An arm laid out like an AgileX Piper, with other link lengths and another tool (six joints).
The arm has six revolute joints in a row. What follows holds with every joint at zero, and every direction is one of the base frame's.
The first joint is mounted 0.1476 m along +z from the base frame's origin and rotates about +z.
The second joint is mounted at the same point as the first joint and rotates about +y.
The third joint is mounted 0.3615 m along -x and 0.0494 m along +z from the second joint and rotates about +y.
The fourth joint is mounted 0.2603 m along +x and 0.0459 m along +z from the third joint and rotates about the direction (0.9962, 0, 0.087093).
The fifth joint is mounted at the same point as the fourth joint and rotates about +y.
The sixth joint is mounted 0.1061 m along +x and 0.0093 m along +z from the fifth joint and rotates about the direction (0.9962, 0, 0.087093).
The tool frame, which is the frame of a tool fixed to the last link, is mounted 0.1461 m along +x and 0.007 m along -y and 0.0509 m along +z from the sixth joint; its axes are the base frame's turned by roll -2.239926, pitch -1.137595 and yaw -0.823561 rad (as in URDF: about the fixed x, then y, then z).
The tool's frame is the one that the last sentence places.
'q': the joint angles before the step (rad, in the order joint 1, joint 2, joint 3, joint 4, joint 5, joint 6). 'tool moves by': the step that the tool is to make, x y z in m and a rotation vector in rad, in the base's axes. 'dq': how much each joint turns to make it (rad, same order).
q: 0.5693, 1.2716, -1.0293, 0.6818, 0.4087, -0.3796
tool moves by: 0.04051, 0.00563, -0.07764, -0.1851, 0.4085, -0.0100
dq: -0.0783, 0.2649, -0.3071, -0.2371, 0.4573, 0.3329
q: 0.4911, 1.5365, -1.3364, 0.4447, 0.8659, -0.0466
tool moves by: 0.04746, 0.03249, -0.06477, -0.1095, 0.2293, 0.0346
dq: -0.0030, 0.3121, -0.3183, -0.0402, 0.2530, 0.0857
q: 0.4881, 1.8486, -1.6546, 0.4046, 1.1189, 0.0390
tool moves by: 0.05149, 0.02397, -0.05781, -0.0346, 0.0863, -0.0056
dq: -0.0093, 0.2451, -0.2357, -0.0034, 0.0783, 0.0309
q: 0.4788, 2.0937, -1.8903, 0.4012, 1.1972, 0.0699
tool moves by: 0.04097, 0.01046, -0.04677, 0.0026, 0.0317, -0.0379
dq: -0.0180, 0.1656, -0.1482, 0.0112, 0.0019, 0.0216
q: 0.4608, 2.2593, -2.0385, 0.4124, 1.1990, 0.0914
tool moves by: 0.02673, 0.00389, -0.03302, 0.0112, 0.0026, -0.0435
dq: -0.0118, 0.0942, -0.0643, 0.0100, -0.0417, 0.0151
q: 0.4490, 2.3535, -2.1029, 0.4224, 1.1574, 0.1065
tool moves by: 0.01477, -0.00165, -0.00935, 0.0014, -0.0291, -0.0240
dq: -0.0050, 0.0234, -0.0065, -0.0084, -0.0483, 0.0012
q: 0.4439, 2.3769, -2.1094, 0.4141, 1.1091, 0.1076
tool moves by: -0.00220, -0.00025, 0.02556, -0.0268, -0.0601, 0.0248
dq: 0.0165, -0.0475, 0.0075, -0.0505, -0.0021, -0.0012
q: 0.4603, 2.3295, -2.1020, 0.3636, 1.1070, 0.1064
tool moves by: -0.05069, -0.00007, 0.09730, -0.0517, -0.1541, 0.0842
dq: 0.0758, -0.2464, 0.1453, -0.1188, -0.0098, -0.0010
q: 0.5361, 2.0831, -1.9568, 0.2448, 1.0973, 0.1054
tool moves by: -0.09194, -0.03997, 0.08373, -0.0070, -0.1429, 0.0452
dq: 0.0606, -0.3733, 0.3430, -0.0818, -0.0883, -0.0008
